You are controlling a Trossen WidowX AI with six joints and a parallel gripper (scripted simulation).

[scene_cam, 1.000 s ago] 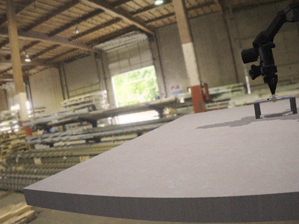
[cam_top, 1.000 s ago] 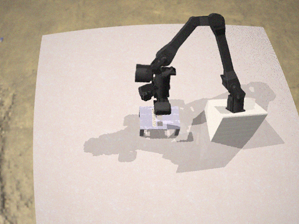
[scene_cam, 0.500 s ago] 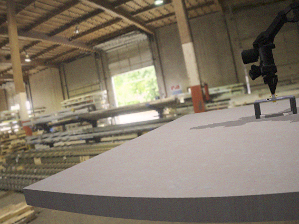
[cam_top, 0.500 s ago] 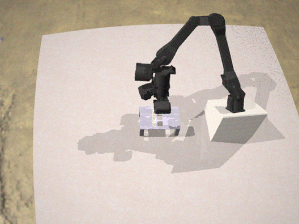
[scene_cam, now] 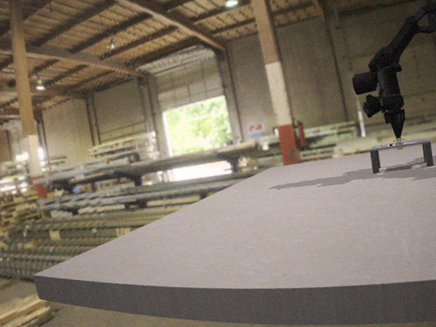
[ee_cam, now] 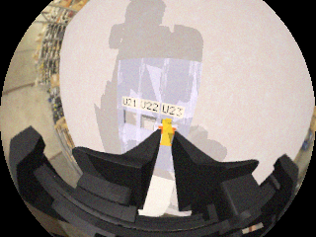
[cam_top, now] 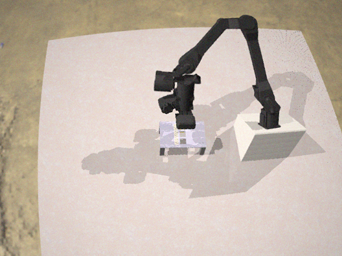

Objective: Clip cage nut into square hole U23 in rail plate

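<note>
Now: gripper tip 1 cm above the cage nut. Round my gripper tip: label 3 cm ahead, 2 cm to the left, 1 cm below.
</note>
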